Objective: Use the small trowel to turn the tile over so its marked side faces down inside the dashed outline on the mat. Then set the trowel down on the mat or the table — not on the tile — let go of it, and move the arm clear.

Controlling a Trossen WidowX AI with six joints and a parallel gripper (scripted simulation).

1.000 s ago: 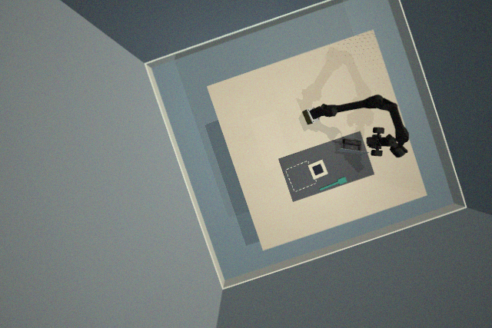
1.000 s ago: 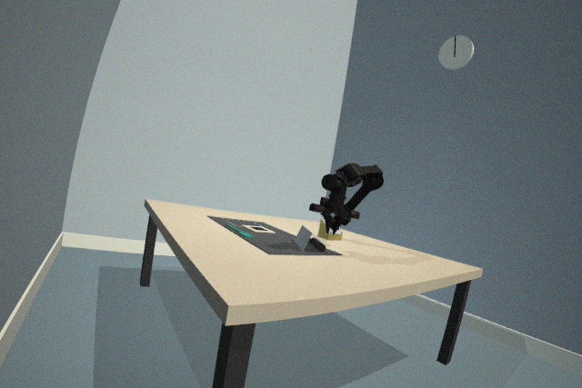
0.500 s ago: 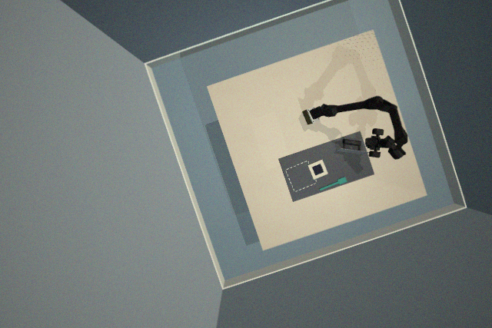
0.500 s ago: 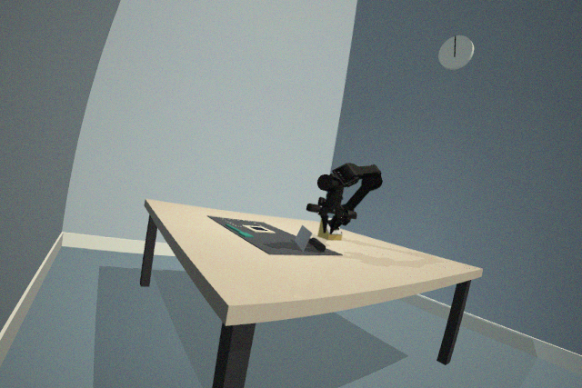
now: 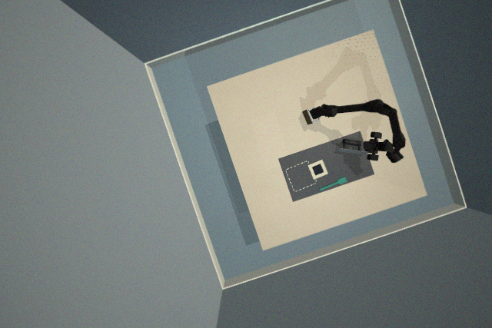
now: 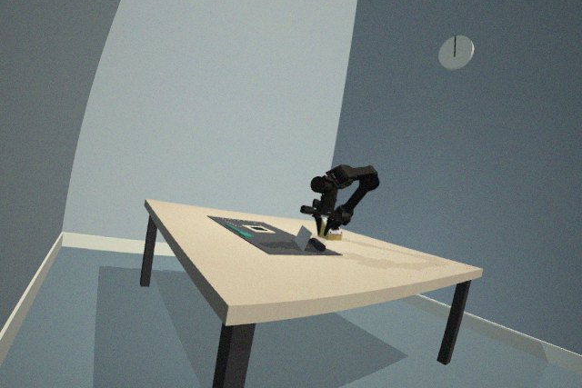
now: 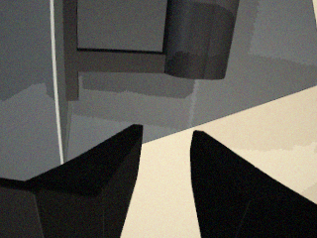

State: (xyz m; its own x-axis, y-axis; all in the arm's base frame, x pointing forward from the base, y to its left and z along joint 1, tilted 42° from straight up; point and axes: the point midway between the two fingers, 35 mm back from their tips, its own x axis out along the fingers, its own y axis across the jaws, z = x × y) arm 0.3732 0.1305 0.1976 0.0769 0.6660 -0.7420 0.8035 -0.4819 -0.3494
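My gripper tip is now 20 mm past the small trowel, 60 mm to the left of it and 40 mm above it. The rest, counted from my gripper tip: dark mat: 20 mm ahead, 290 mm to the right, 90 mm below; tile: 10 mm ahead, 360 mm to the right, 60 mm below; thin teal tool: 160 mm ahead, 300 mm to the right, 60 mm below.
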